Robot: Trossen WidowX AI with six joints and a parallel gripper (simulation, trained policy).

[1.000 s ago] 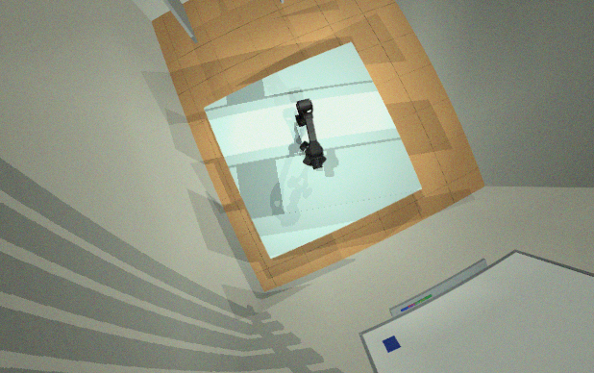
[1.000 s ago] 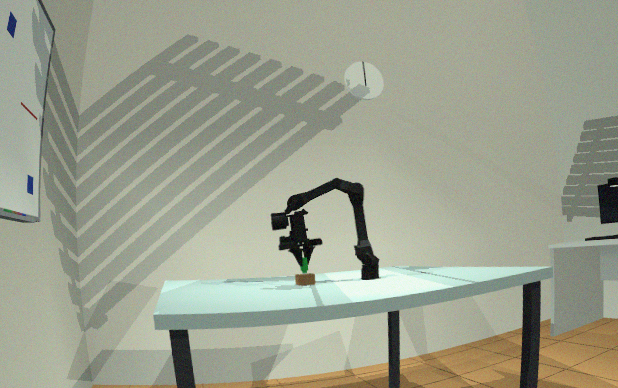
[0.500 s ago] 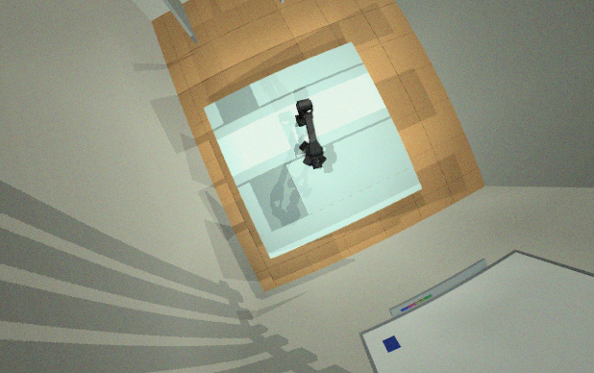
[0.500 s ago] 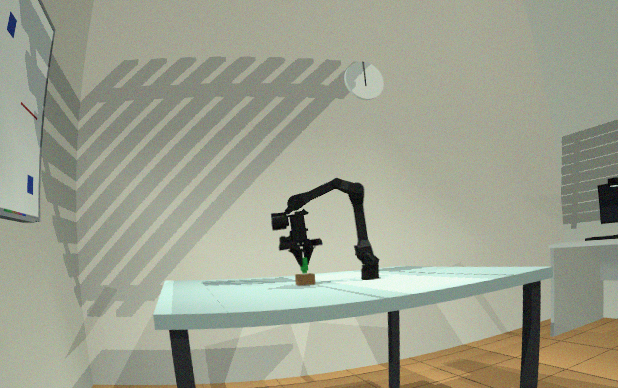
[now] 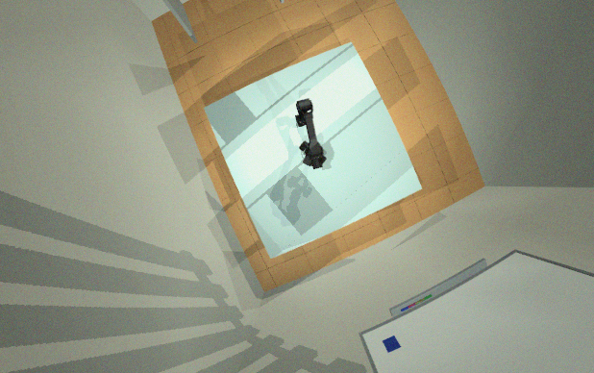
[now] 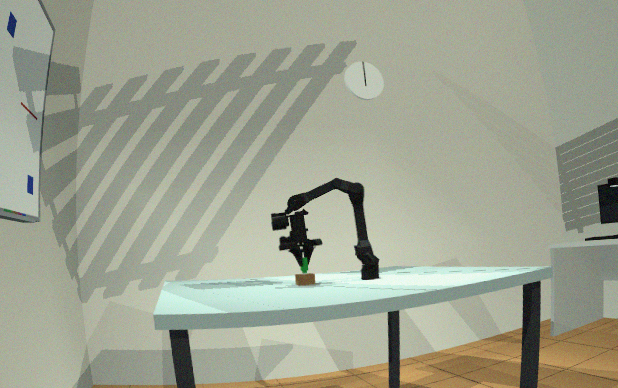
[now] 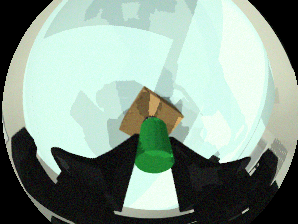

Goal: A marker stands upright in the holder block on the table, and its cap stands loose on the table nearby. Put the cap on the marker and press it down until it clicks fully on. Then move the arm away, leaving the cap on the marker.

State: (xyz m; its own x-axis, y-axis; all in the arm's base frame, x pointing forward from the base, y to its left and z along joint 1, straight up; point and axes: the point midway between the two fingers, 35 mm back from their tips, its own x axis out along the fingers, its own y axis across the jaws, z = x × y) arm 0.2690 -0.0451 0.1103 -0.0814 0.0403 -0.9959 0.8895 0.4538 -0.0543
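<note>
Now: the green cap 10 mm above my gripper tip. From my gripper tip the other things lie so: brown holder block (60 mm below).
</note>
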